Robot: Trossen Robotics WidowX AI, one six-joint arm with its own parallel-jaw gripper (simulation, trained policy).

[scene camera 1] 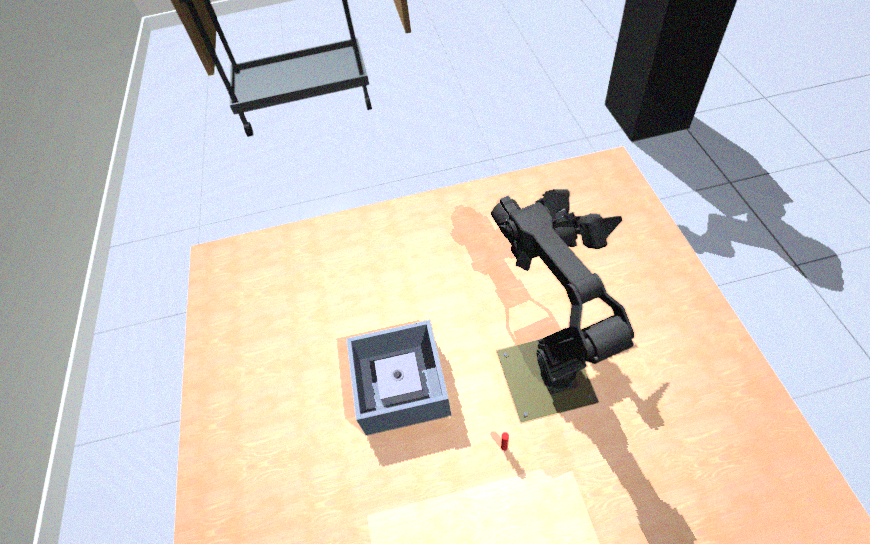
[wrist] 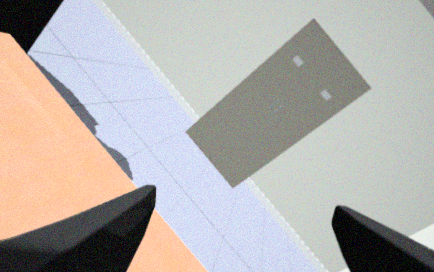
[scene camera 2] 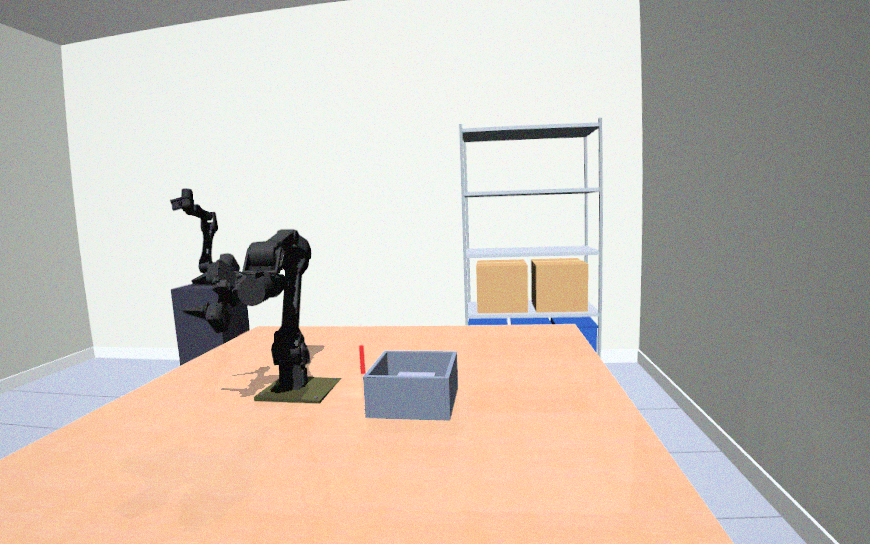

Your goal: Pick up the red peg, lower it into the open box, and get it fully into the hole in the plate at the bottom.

Labels:
My gripper shows in scene camera 1 (608,217), in the wrist view and in scene camera 2. A box shows in scene camera 1 (363,350) and in scene camera 2 (387,395); in the wrist view it is out of frame. The same spot on my gripper: (scene camera 2: 200,311) is (wrist: 23,232).

